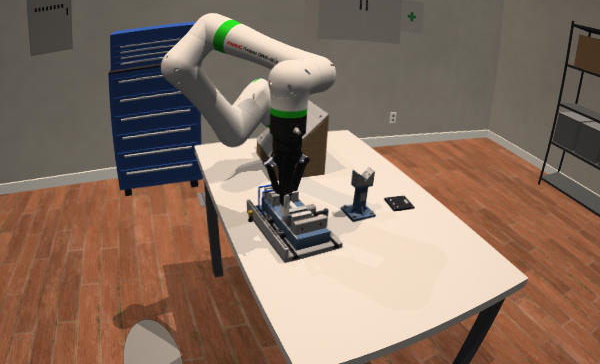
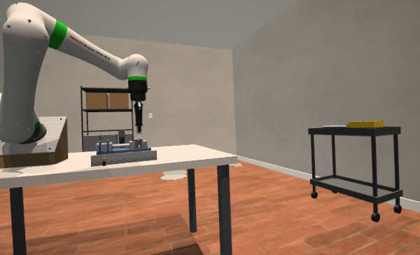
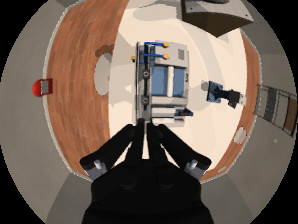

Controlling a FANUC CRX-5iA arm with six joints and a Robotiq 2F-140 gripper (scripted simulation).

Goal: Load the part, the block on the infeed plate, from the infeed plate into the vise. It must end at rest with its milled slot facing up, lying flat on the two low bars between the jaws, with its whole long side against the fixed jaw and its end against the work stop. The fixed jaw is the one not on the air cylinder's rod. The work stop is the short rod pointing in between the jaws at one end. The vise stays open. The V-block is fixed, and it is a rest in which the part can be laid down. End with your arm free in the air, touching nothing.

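Now: hand 1 cm past the part, 5 cm to the right of it and 4 cm above it. The rest, counted from my hand: dark infeed plate: 15 cm behind, 47 cm to the left, 14 cm below.
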